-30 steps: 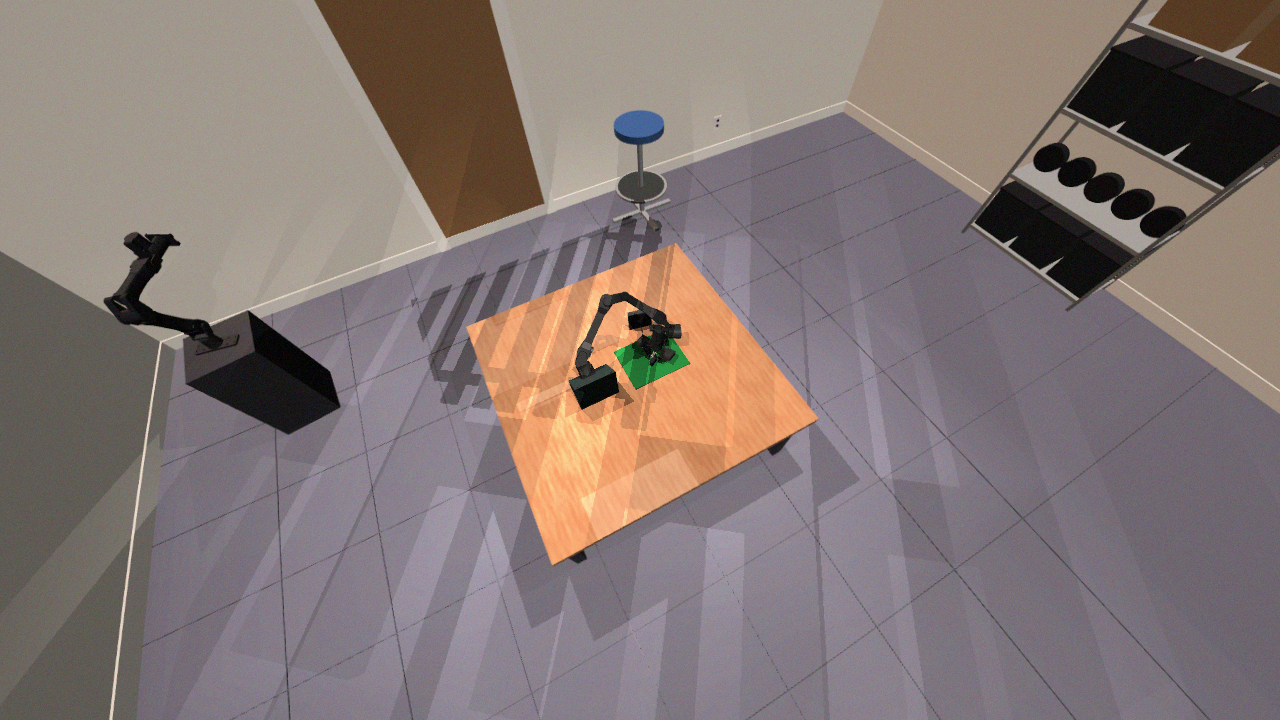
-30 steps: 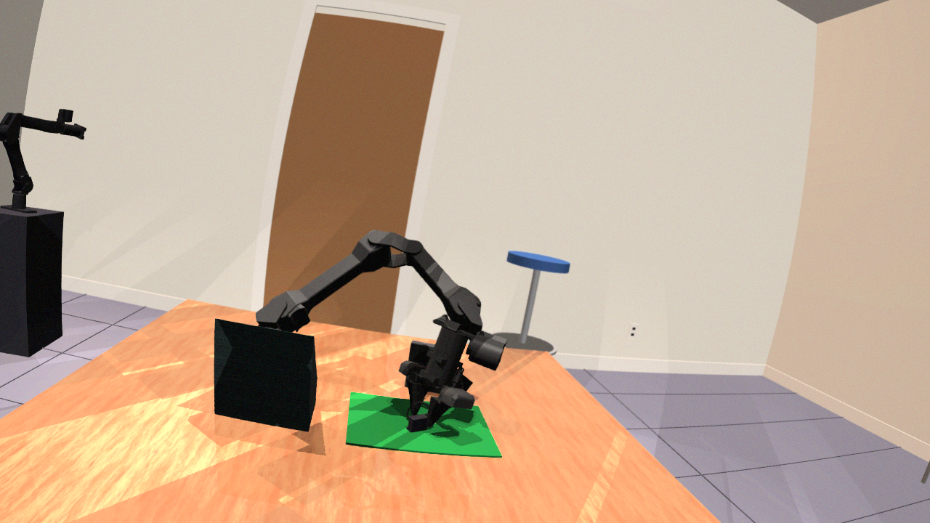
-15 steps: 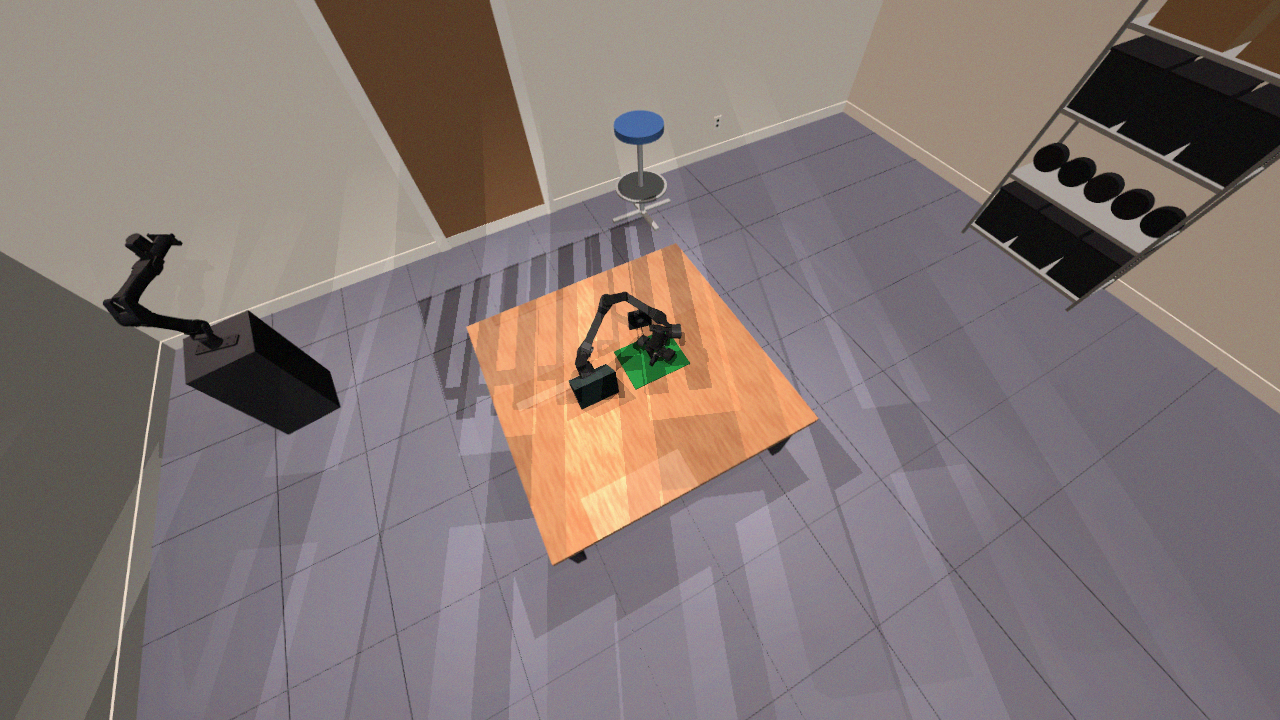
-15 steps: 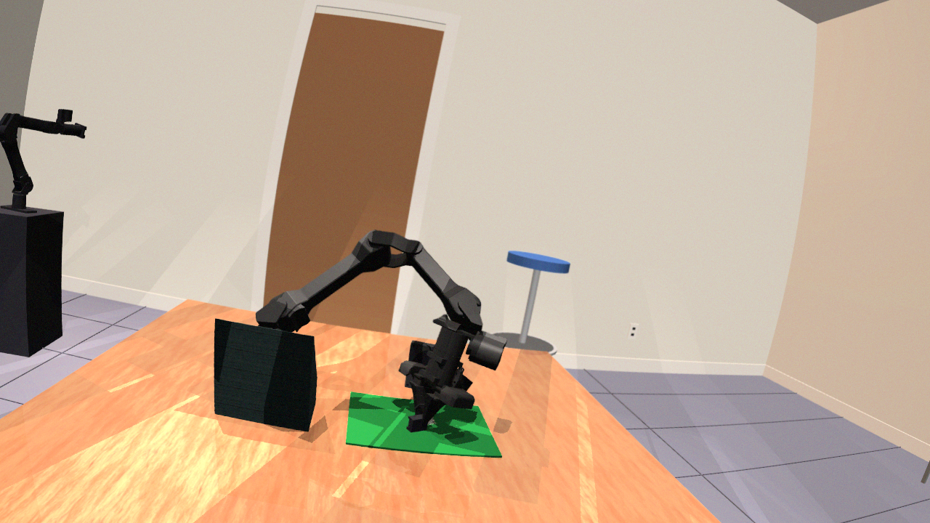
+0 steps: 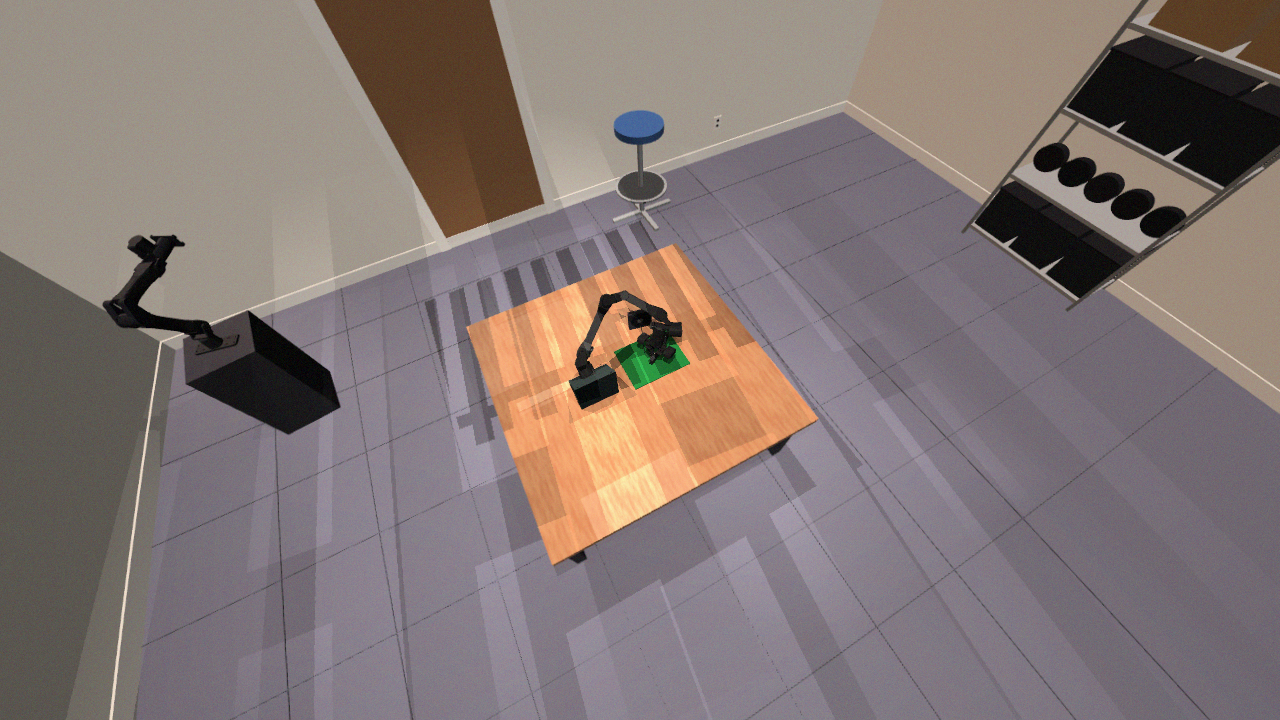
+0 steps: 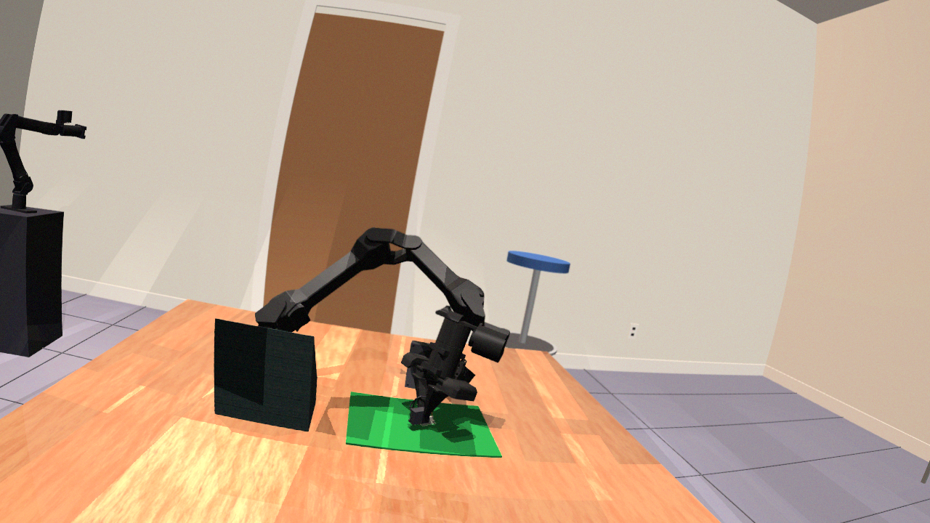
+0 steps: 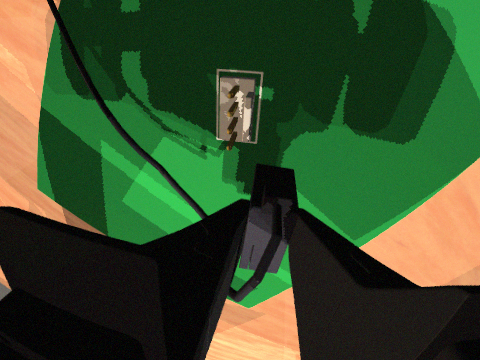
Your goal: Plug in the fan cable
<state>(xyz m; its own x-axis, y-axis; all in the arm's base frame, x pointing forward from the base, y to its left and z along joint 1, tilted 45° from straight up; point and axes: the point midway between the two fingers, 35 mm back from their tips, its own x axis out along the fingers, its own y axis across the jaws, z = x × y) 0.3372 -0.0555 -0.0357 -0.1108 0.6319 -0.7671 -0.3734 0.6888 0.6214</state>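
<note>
Now: the four-pin header 4 cm below my gripper tip, 3 cm to the left of it and 2 cm ahead of it. From my gripper tip the other things lie so: dark fan plug (1 cm behind); green board (6 cm below, 3 cm to the left); black fan (21 cm to the left, 7 cm ahead, 2 cm above).
</note>
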